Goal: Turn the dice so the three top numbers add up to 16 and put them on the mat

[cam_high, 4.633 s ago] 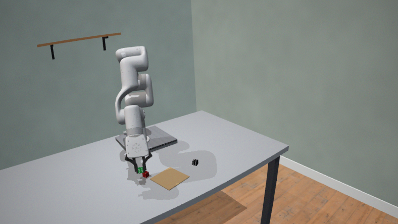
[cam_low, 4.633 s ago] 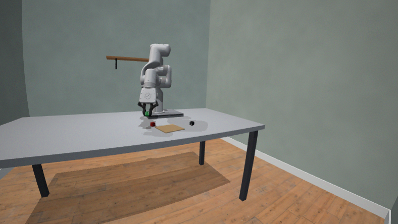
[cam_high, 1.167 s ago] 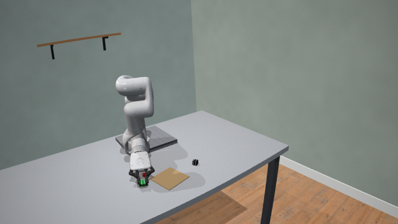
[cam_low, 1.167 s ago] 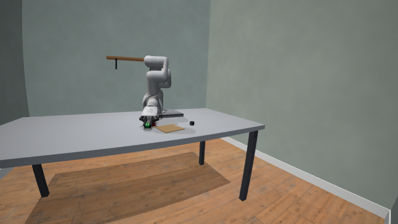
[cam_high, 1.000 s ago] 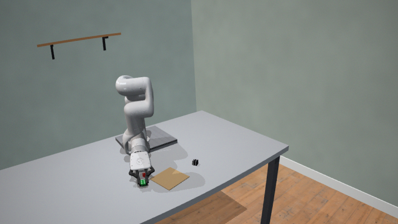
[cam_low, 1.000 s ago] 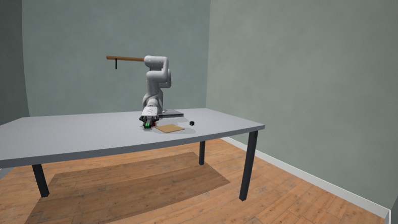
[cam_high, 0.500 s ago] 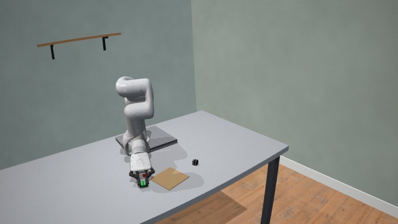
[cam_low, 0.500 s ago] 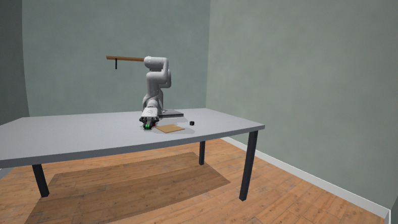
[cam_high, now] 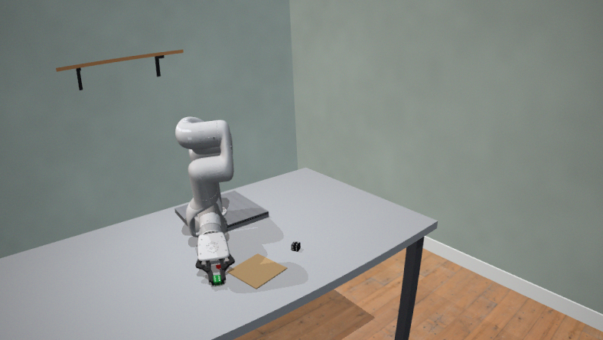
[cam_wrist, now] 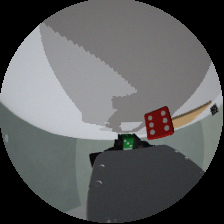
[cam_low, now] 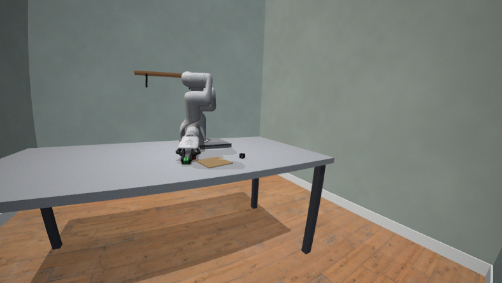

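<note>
My gripper is now 1 cm short of the green die and 1 cm above it. The rest, counted from my hand: black die (31 cm to the left, 2 cm behind, 1 cm below); then tan mat (14 cm to the left, 2 cm below, 1 cm ahead); then red die (8 cm behind, 5 cm to the left, 1 cm below).
</note>
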